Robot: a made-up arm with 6 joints.
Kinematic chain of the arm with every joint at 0, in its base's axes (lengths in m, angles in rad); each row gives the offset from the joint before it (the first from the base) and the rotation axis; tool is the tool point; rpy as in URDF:
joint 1: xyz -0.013 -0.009 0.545 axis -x
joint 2: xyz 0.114 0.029 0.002 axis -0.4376 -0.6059 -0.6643
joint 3: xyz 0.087 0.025 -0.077 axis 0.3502 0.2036 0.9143
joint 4: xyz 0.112 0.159 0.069 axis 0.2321 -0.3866 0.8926
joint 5: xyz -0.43 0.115 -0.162 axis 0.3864 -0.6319 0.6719
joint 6: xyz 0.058 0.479 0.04 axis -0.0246 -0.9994 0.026
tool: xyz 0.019 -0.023 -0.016 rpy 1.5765 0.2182 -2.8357
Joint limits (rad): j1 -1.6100..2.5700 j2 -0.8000..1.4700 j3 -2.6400..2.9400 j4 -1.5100..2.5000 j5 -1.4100..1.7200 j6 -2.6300..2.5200
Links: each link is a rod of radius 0.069 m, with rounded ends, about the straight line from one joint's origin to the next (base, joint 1, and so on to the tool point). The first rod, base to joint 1, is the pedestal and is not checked.
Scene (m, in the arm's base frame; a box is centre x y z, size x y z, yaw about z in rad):
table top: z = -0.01
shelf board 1: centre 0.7 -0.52 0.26 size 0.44 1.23 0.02 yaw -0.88
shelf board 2: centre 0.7 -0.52 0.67 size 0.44 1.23 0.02 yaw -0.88
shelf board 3: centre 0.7 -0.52 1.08 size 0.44 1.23 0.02 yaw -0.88
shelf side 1: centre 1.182 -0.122 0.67 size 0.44 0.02 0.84 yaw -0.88
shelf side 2: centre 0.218 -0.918 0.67 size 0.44 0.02 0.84 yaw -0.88
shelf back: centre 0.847 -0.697 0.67 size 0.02 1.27 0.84 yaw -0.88
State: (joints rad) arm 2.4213 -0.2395 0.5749 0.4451 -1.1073 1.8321
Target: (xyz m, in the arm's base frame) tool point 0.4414 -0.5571 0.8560
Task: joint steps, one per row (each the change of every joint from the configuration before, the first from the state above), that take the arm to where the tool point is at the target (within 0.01 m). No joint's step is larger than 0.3 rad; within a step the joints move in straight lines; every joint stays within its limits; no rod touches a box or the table.
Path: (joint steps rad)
1: 0.0372 0.2101 0.2456 0.0729 0.1220 0.0440
2: 0.0371 0.2102 0.2456 0.0728 0.1220 0.0440
3: 0.0372 0.2101 0.2456 0.0729 0.1221 0.0440
4: 0.0372 0.2102 0.2456 0.0728 0.1220 0.0441
5: 0.0000 0.0463 -0.2953 0.0122 -0.1582 -0.1482
6: 0.0000 0.0463 -0.2953 0.0121 -0.1581 -0.1481
7: 0.0000 0.0462 -0.2953 0.0122 -0.1582 -0.1482
8: 0.0000 0.0463 -0.2953 0.0122 -0.1581 -0.1481
9: 0.0000 0.0463 -0.2953 0.0121 -0.1582 -0.1482
10: 0.0000 -0.2266 -0.2066 -0.0829 0.0000 0.1315
11: 0.0000 -0.2265 -0.2065 -0.0830 0.0000 0.1315
12: 0.0000 -0.2266 -0.2066 -0.0829 0.0000 0.1315

